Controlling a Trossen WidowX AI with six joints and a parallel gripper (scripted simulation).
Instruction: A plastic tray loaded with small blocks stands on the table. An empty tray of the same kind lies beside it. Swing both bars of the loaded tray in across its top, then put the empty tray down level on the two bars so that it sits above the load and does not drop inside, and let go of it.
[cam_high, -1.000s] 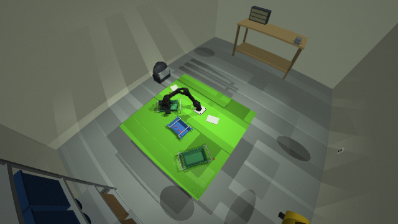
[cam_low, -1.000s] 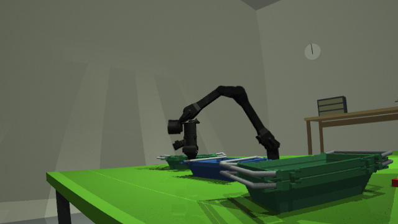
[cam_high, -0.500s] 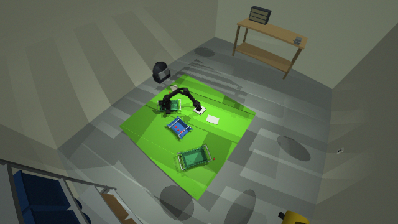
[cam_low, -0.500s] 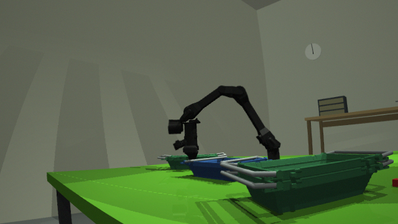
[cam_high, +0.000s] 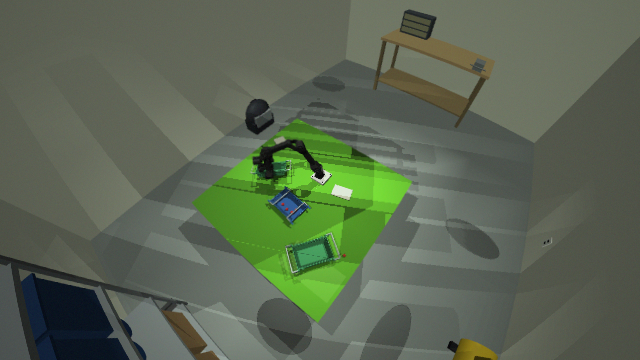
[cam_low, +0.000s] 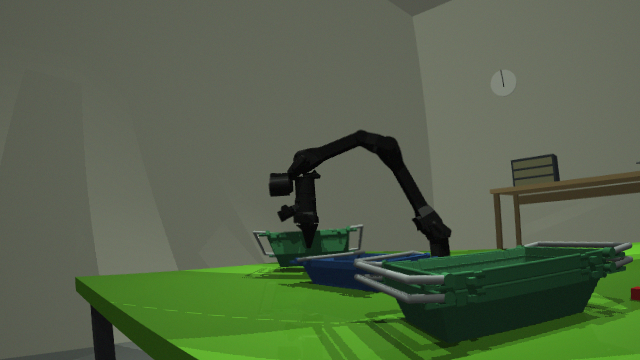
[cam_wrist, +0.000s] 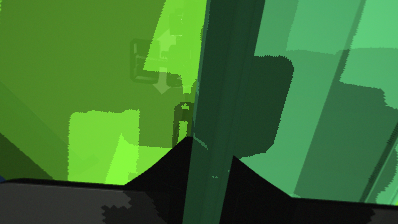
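My gripper tip is 6 cm past the green plastic tray and 5 cm to the left of it. Round my gripper tip: small red block 22 cm ahead, 80 cm to the left, 6 cm below.
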